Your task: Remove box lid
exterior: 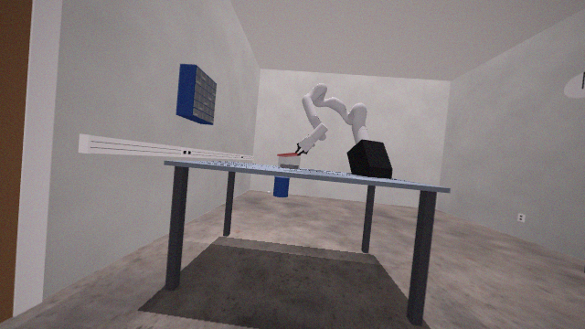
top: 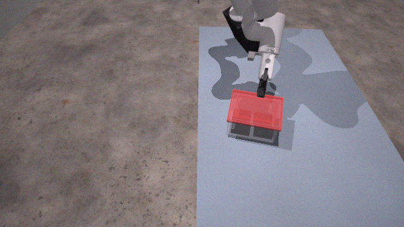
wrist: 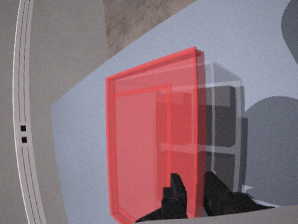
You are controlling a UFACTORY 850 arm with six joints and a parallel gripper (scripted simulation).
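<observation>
My gripper is now 7 cm short of the red translucent lid, 4 cm to the left of it and 2 cm above it. The rest, counted from my hand: grey box 6 cm ahead, 4 cm to the right, 9 cm below.
</observation>
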